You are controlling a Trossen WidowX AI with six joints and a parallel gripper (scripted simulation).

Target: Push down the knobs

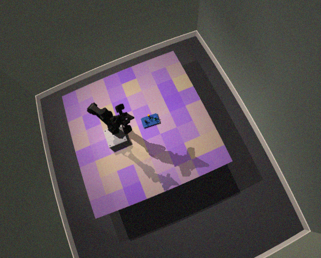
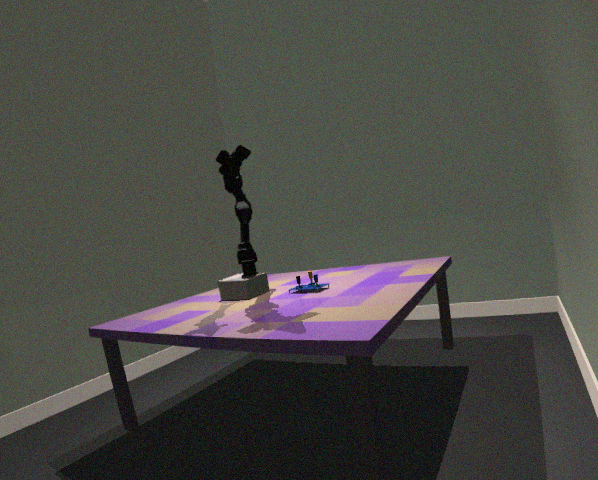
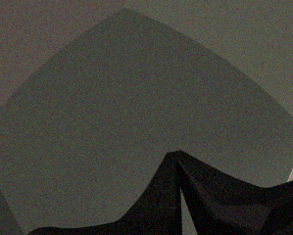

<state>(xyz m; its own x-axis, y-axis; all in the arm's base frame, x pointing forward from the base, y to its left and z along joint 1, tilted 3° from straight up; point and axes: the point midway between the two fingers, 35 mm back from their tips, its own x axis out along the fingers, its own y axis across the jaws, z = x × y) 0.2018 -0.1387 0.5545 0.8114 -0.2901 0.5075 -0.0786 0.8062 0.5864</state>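
The black knob lies 60 cm below my gripper tip, 20 cm to the left of it and 3 cm ahead of it.
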